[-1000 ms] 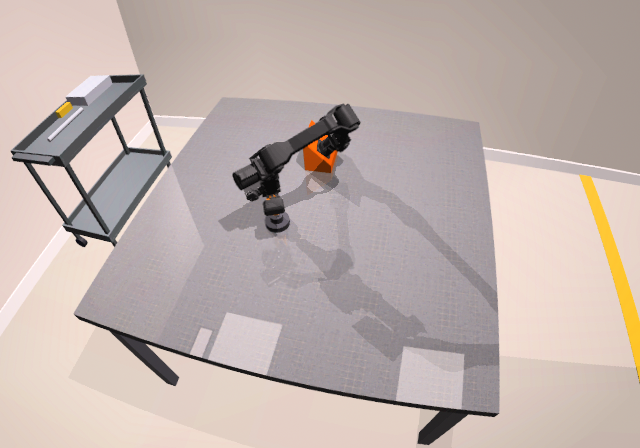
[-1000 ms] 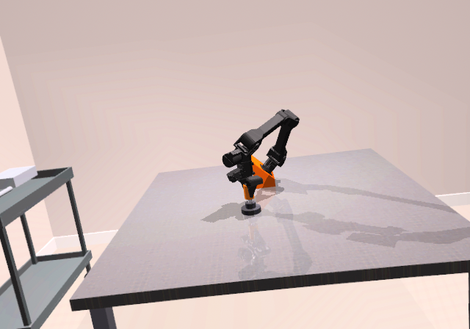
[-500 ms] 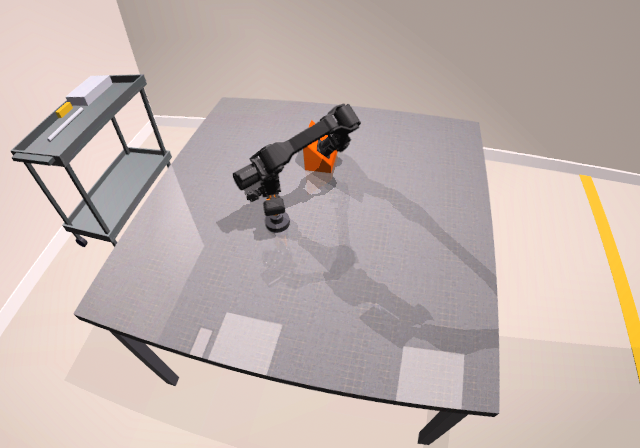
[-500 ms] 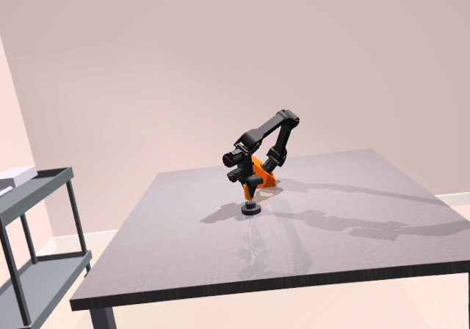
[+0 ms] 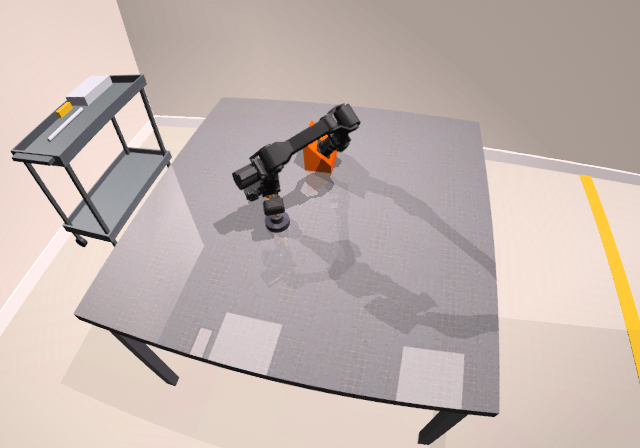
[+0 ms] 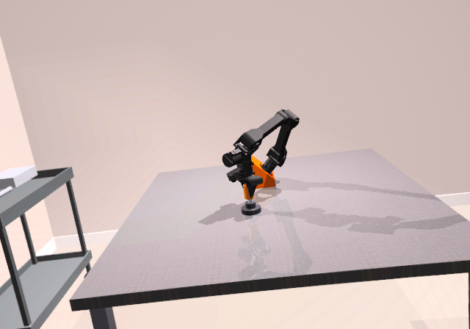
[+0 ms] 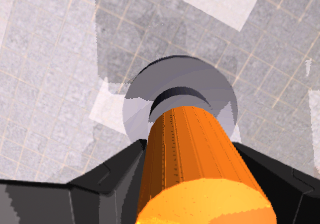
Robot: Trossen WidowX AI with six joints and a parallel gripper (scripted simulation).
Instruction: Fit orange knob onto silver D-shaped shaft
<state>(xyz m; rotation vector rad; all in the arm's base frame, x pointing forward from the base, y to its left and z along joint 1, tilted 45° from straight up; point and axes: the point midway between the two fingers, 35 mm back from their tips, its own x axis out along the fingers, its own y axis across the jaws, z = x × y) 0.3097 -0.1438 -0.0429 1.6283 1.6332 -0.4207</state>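
Right now my gripper tip is 3 cm below the orange knob. Round my gripper tip: round pedestal (4 cm below).
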